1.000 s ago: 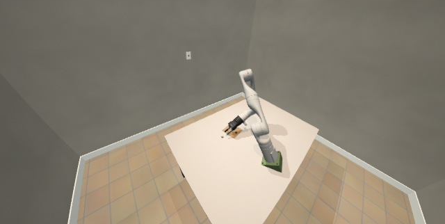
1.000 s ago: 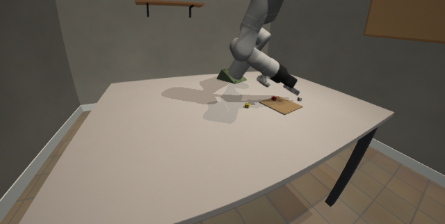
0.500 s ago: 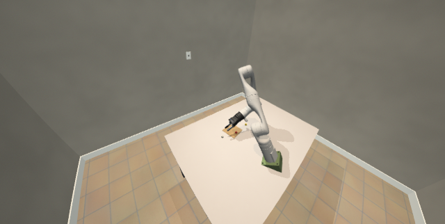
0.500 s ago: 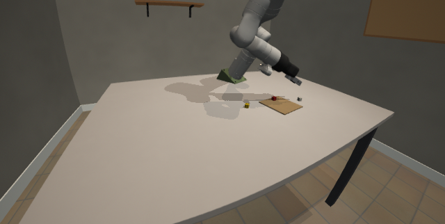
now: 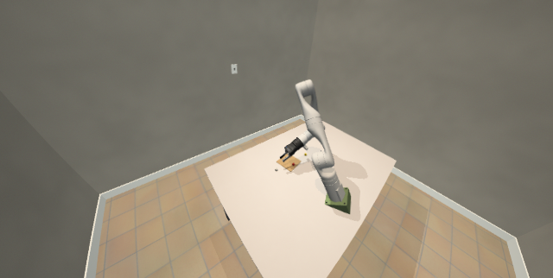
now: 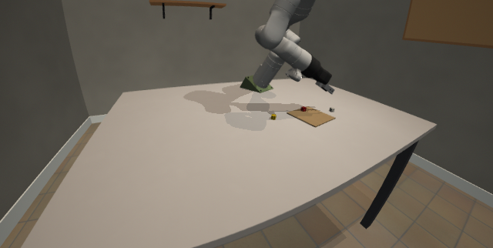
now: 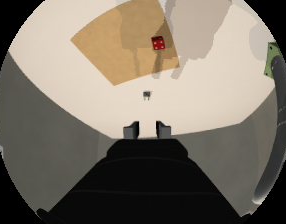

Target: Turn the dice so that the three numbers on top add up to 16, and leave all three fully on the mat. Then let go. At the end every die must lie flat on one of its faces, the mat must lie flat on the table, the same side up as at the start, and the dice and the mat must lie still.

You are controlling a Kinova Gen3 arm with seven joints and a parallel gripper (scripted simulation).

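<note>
My hand is 100 mm above the white die, 50 mm to the right of it and 10 mm short of it. The rest, counted from my hand: tan mat: 100 mm below, 80 mm to the right, 10 mm ahead; red die: 90 mm below, 80 mm to the right, 40 mm behind; yellow die: 240 mm to the right, 100 mm below, 40 mm behind.
</note>
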